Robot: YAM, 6 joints.
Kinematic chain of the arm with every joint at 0, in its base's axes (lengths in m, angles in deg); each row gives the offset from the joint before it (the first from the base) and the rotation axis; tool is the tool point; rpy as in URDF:
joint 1: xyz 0 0 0.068 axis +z
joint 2: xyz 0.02 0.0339 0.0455 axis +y
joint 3: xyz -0.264 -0.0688 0 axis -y
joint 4: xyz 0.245 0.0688 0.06 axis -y
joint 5: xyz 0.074 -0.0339 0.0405 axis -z
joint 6: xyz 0.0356 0 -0.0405 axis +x
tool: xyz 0 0 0 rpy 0 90 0
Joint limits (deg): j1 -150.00..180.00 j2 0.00..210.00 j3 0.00..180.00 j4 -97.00..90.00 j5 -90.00..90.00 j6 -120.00..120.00
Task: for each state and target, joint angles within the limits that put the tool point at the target. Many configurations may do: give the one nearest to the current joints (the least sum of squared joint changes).
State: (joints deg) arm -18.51 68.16 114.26 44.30 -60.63 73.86
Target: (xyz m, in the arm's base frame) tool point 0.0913 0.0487 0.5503
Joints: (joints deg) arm 8.99 52.42 75.36 41.64 -71.85 73.86
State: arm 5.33 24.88 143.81 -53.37 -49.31 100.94
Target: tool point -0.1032 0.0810 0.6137
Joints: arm -25.64 48.10 135.54 -51.35 -52.81 100.94
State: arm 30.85 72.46 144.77 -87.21 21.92 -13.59
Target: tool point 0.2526 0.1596 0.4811
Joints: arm 34.72 99.02 133.63 -84.19 20.90 -13.59
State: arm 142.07 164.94 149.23 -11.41 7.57 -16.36
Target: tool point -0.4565 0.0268 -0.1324
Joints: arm 177.04 170.78 111.90 -31.80 5.09 -16.36
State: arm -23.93 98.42 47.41 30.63 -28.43 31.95
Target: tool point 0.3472 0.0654 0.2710
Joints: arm 7.65 89.27 52.45 32.59 -31.44 31.95
